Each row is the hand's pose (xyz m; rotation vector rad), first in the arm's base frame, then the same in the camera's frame.
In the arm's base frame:
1: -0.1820 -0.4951 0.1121 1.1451 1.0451 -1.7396
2: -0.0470 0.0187 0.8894 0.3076 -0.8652 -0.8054
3: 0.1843 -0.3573 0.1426 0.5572 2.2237 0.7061
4: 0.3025 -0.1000 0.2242 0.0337 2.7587 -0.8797
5: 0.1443 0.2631 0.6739 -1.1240 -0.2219 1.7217
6: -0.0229 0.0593 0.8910 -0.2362 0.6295 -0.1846
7: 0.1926 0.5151 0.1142 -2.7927 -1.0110 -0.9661
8: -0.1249 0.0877 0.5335 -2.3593 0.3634 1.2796
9: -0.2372 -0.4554 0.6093 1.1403 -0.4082 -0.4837
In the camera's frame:
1: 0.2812 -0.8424 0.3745 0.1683 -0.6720 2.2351
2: 1.0572 -1.1168 -0.0825 -0.9638 0.6772 -1.5941
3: 0.2059 -0.9816 0.0153 -1.8767 -1.6599 0.5482
4: 0.3333 -0.9526 -0.2489 -0.5067 -1.2514 0.5565
5: 0.9158 -0.9472 -0.3892 0.4544 1.2556 1.0700
6: 1.0662 -1.1080 -0.1281 -0.0273 2.4164 -1.1412
7: 0.5734 -0.4797 -0.5971 -2.5499 0.7390 1.4368
8: 0.8461 -0.8121 -0.0733 -0.1899 1.7619 2.0605
9: 0.7096 -1.1035 0.3848 0.0185 0.5078 -2.1130

